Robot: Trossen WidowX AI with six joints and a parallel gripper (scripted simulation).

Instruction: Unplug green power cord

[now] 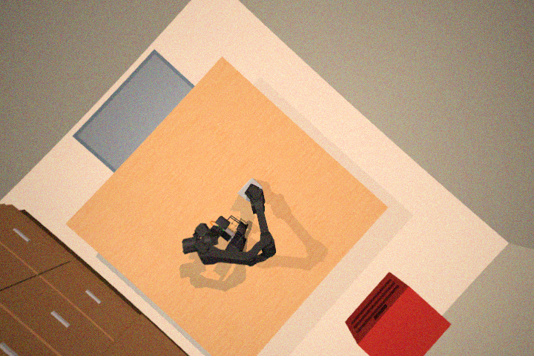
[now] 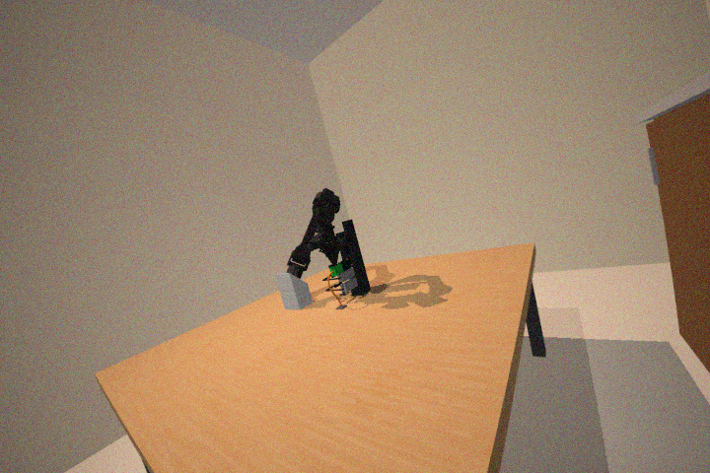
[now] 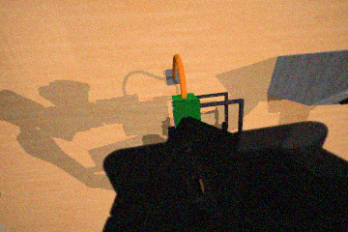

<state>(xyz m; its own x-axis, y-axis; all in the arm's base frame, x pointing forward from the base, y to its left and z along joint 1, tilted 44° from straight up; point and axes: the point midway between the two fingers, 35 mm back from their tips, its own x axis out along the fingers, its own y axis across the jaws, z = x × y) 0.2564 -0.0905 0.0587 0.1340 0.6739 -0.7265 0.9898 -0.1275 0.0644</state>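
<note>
Now: gripper tip 2 cm to the right of the green plug and 1 cm above it.
</note>
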